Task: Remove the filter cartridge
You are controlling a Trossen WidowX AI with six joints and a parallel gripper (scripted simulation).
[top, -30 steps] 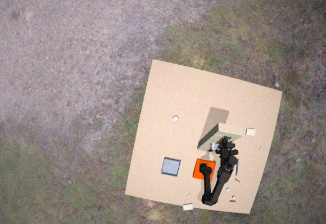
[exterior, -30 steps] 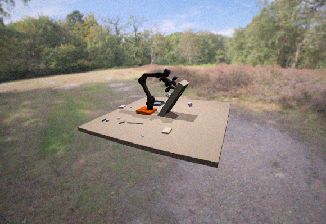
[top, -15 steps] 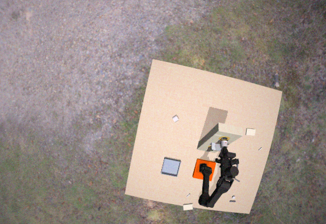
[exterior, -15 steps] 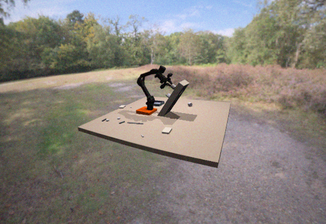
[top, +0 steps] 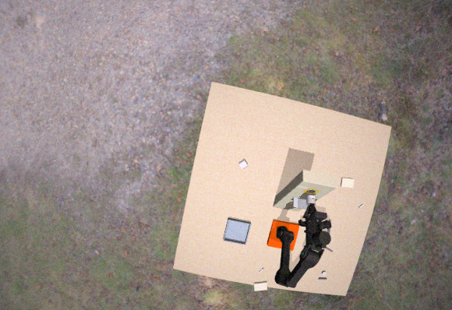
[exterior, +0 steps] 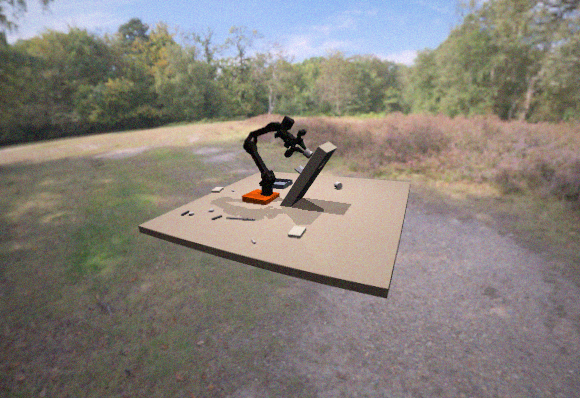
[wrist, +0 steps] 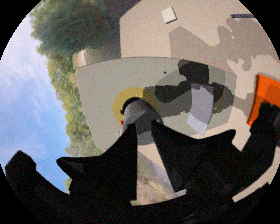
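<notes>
Now: gripper tip 1 cm short of the round filter cartridge and 1 cm above it. Also, from my gripper tip: grey-blue square tray: 34 cm to the left, 30 cm below, 30 cm behind.
</notes>
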